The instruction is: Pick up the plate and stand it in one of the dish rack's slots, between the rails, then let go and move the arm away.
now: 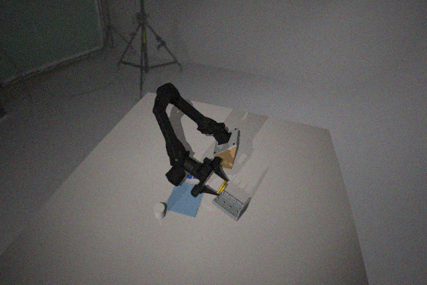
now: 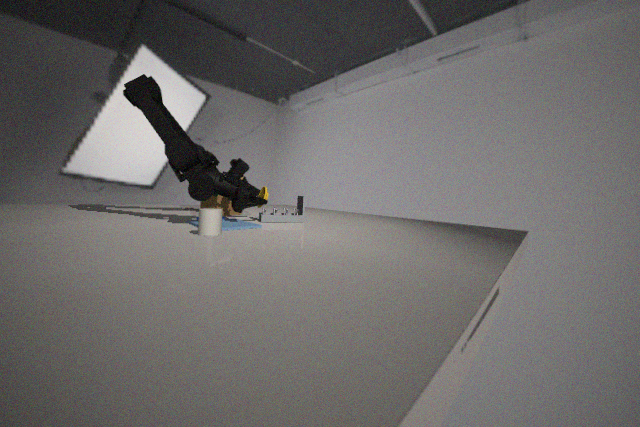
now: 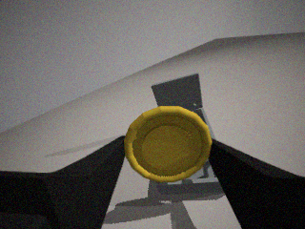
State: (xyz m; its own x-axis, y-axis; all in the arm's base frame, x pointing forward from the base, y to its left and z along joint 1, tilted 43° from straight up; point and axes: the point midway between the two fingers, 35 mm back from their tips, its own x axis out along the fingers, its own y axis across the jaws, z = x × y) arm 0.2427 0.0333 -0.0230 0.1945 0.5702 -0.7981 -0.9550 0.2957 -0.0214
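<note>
Right now my gripper tip is 30 mm short of the dish rack, 40 mm to the right of it and 50 mm above it. Also, from my gripper tip: yellow plate (10 mm to the right); white cup (170 mm ahead, 200 mm to the right, 40 mm below); blue mat (60 mm ahead, 140 mm to the right, 70 mm below).
</note>
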